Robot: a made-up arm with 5 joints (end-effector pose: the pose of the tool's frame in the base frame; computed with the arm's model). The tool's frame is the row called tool.
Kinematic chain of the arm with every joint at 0, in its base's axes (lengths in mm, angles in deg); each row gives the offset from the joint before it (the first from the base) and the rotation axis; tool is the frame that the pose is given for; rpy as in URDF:
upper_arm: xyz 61 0 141 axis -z
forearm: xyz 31 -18 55 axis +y
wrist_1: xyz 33 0 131 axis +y
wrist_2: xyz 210 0 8 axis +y
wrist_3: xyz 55 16 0 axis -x
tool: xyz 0 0 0 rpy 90 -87.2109 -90
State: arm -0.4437 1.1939 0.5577 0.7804 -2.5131
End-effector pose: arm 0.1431 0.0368 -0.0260 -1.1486 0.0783 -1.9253
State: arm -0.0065 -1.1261 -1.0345 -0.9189 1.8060
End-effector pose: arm -0.1904 -0.0036 0.4556 1.3926 1.1621 1.3158
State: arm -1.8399 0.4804 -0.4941 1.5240 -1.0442
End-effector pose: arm -0.0259 0.3225 0.2529 0.0616 -0.0065 0.7468
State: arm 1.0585 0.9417 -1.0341 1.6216 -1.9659
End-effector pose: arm 0.2391 -0.3209 0.2188 0.0294 -0.0568 -3.0724
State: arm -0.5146 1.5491 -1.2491 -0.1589 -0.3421
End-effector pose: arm 0.4277 0.2050 0.1037 0.6257 -1.2864 0.1020
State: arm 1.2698 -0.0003 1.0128 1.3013 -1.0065
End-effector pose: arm 0.1020 -0.1389 0.1126 0.0998 0.9260 -2.1941
